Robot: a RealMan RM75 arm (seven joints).
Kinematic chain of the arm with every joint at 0, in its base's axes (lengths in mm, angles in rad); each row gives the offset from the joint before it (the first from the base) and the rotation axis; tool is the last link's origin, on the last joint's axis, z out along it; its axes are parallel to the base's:
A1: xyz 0 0 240.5 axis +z
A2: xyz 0 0 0 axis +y
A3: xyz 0 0 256 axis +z
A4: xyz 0 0 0 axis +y
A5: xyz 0 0 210 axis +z
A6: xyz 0 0 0 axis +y
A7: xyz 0 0 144 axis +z
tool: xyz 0 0 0
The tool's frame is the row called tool.
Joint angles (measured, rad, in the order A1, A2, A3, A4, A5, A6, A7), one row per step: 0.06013, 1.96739, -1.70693, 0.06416, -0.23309, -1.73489, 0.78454; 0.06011, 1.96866, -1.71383, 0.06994, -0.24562, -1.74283, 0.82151; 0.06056, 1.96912, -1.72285, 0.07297, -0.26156, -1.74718, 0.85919; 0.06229, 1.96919, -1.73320, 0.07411, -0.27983, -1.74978, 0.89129; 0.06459, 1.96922, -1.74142, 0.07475, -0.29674, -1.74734, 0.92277; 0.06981, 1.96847, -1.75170, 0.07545, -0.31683, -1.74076, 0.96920
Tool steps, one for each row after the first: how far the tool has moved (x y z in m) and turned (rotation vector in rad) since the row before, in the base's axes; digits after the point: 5 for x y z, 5 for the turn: -0.00142, -0.00232, -0.00241, -0.02818, 0.03680, -0.00215; -0.00148, -0.00192, -0.00285, -0.03405, 0.03538, -0.00102; -0.00175, -0.00134, -0.00313, -0.03601, 0.02922, 0.00293; -0.00107, -0.00080, -0.00300, -0.03445, 0.02613, -0.00204; -0.00096, -0.00005, -0.00350, -0.04580, 0.03555, -0.00704
